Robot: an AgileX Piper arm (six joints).
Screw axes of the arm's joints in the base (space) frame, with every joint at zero. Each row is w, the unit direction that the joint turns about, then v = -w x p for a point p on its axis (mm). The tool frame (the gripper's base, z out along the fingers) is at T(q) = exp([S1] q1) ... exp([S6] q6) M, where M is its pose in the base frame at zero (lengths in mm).
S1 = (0, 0, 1, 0.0, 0.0, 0.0)
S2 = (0, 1, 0, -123.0, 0.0, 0.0)
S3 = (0, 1, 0, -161.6, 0.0, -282.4)
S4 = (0.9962, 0, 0.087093, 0.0, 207.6, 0.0)
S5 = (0, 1, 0, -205.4, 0.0, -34.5)
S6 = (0.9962, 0, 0.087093, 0.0, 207.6, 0.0)
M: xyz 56.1 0.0 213.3 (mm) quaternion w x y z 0.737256 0 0.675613 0
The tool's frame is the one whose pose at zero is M.
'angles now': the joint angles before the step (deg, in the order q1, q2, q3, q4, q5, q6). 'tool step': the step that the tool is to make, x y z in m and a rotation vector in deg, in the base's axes. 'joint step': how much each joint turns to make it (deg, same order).
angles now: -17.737 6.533 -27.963 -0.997 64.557 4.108
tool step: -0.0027 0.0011 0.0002 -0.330 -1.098 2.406
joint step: 2.469 -1.154 -0.009 -0.058 0.018 0.060
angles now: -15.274 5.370 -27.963 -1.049 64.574 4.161
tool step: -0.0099 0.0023 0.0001 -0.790 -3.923 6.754
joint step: 6.794 -4.045 -0.006 -0.012 0.052 0.054
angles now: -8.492 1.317 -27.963 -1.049 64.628 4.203
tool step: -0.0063 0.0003 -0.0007 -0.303 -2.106 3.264
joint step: 3.295 -2.423 0.009 -0.055 0.288 -0.007
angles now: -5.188 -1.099 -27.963 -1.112 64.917 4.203
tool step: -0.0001 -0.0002 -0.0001 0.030 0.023 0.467
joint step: 0.566 -0.028 0.006 -0.078 0.049 0.107
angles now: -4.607 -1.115 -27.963 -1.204 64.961 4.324
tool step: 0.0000 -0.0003 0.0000 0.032 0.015 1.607
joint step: 1.641 0.001 -0.007 -0.014 0.024 0.050
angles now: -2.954 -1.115 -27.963 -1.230 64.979 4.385
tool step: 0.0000 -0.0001 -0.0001 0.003 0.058 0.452
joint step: 0.467 0.005 0.008 -0.014 0.046 0.013
